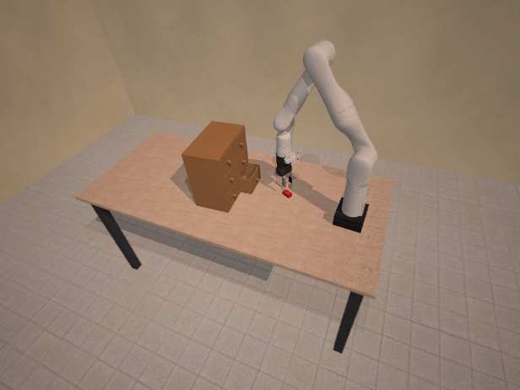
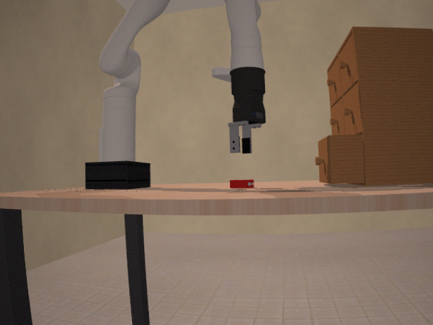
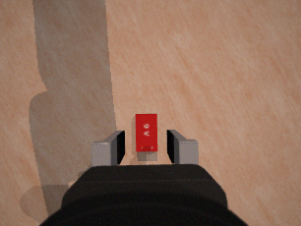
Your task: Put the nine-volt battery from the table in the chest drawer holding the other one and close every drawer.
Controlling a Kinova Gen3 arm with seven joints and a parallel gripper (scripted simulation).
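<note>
Now: hand 90 mm above the nine-volt battery, 10 mm to the left of it and 10 mm short of it.
</note>
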